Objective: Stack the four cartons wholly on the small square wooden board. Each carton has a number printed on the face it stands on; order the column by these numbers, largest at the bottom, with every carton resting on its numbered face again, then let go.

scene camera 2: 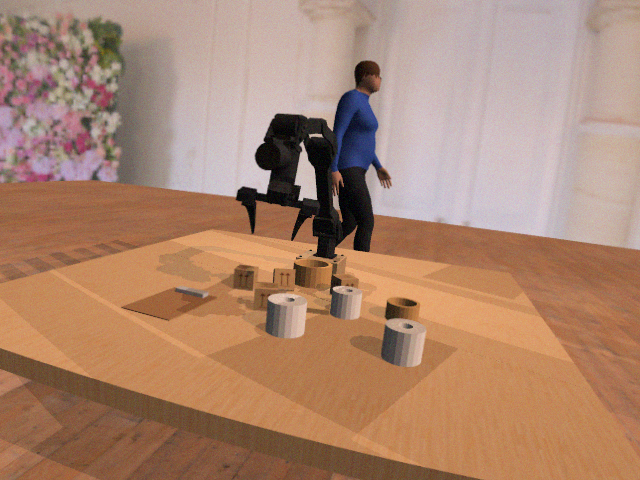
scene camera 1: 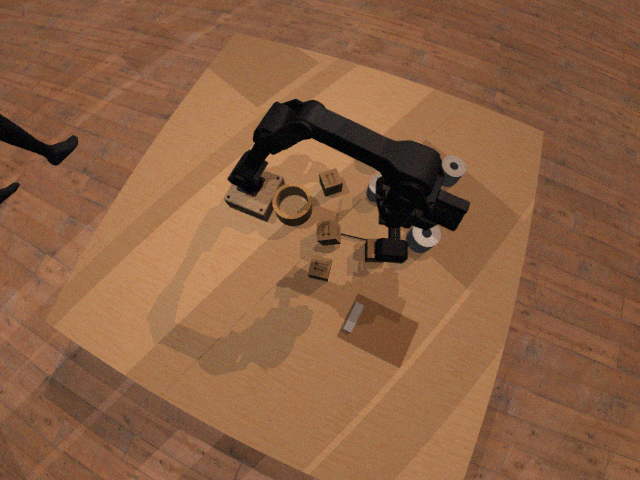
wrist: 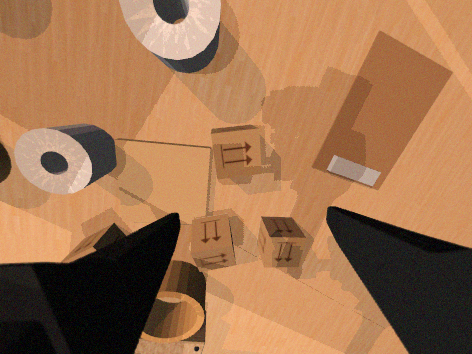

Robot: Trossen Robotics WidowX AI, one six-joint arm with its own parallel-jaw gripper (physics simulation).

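Where they show: gripper, fingertip midpoint: (scene camera 2: 272,237) (scene camera 1: 381,233) (wrist: 253,216); arm's base, link origin: (scene camera 2: 325,255) (scene camera 1: 250,184).
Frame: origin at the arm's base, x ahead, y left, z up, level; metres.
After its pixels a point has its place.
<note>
Four cartons with arrow marks stand apart on the table. One carton (scene camera 1: 328,232) @(x 0.269, y -0.048, z 0.005 m) (scene camera 2: 284,277) @(x 0.290, y -0.032, z -0.010 m) (wrist: 212,240) @(x 0.288, y -0.034, z 0.000 m) is beside a board corner. Another carton (scene camera 1: 320,269) @(x 0.289, y -0.148, z -0.003 m) (scene camera 2: 245,277) @(x 0.311, y -0.133, z -0.022 m) (wrist: 285,242) @(x 0.303, y -0.136, z -0.003 m) stands farther out. A third carton (scene camera 1: 370,249) @(x 0.391, y -0.044, z -0.003 m) (scene camera 2: 266,296) @(x 0.432, y -0.023, z -0.021 m) (wrist: 237,152) @(x 0.410, y -0.033, z -0.003 m) is by the board's edge, partly behind the gripper in scene camera 1. The fourth carton (scene camera 1: 330,181) @(x 0.211, y 0.101, z -0.003 m) (scene camera 2: 345,281) @(x 0.238, y 0.120, z -0.008 m) (wrist: 95,245) @(x 0.245, y 0.109, z -0.007 m) is partly behind a finger in the wrist view. The square board (scene camera 1: 356,222) @(x 0.326, y 0.029, z -0.045 m) (wrist: 165,175) @(x 0.345, y 0.047, z -0.045 m) bears no carton. The printed numbers are hidden. My gripper (scene camera 2: 273,236) @(x 0.396, y -0.034, z 0.112 m) (wrist: 253,216) @(x 0.396, y -0.034, z 0.112 m) is open and empty, high above the cartons.
Three white rolls (scene camera 1: 423,245) @(x 0.520, y 0.019, z 0.011 m) (scene camera 2: 285,316) @(x 0.556, y 0.068, z -0.011 m) (wrist: 75,160) @(x 0.359, y 0.129, z 0.003 m) stand near the board. A large wooden ring (scene camera 1: 276,206) @(x 0.103, y -0.035, z 0.003 m) (scene camera 2: 312,276) @(x 0.189, y 0.016, z -0.023 m) stands by the arm's base. A smaller wooden ring (scene camera 2: 402,311) @(x 0.349, y 0.282, z -0.026 m) stands farther off. A brown mat (scene camera 1: 382,341) @(x 0.518, y -0.255, z -0.055 m) (scene camera 2: 155,305) @(x 0.538, y -0.246, z -0.055 m) (wrist: 395,100) @(x 0.530, y -0.238, z -0.055 m) bears a pale bar (scene camera 1: 353,317) @(x 0.420, y -0.227, z -0.045 m) (scene camera 2: 191,292) @(x 0.432, y -0.219, z -0.047 m) (wrist: 353,171) @(x 0.420, y -0.221, z -0.045 m).
</note>
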